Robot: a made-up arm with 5 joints.
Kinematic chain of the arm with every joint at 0, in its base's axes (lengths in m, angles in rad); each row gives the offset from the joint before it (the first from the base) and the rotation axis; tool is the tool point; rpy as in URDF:
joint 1: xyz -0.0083 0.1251 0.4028 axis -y
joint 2: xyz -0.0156 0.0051 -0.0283 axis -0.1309 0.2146 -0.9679
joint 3: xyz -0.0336 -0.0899 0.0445 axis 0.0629 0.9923 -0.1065
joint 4: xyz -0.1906 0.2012 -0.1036 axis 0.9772 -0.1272 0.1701
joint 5: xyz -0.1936 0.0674 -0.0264 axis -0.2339 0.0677 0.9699
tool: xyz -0.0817 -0.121 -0.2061 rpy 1.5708 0 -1.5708
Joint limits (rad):
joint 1: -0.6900..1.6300
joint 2: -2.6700..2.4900
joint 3: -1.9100..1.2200
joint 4: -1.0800..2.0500
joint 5: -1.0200..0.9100
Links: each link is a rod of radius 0.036 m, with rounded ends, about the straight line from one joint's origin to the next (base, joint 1, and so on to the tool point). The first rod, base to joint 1, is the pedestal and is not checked.
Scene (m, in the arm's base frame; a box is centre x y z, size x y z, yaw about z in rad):
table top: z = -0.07
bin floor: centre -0.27 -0.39 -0.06 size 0.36 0.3 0.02 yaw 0
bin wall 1: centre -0.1 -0.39 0.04 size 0.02 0.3 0.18 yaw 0
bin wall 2: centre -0.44 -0.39 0.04 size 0.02 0.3 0.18 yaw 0
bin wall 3: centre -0.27 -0.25 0.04 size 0.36 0.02 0.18 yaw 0
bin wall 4: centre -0.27 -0.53 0.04 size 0.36 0.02 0.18 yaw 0
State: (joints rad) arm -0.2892 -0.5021 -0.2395 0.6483 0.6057
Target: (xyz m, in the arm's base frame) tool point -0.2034 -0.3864 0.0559
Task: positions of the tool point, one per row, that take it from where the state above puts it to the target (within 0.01 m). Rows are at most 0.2 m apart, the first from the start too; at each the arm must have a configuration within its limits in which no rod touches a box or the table.
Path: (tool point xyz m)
1: -0.5027 0.0697 0.1343
2: -0.5480 -0.0116 0.2224
3: -0.5609 -0.0967 0.3224
4: -0.5446 -0.1676 0.4304
5: -0.4746 -0.2777 0.2827
6: -0.3546 -0.3520 0.1545
7: -0.2034 -0.3864 0.0559

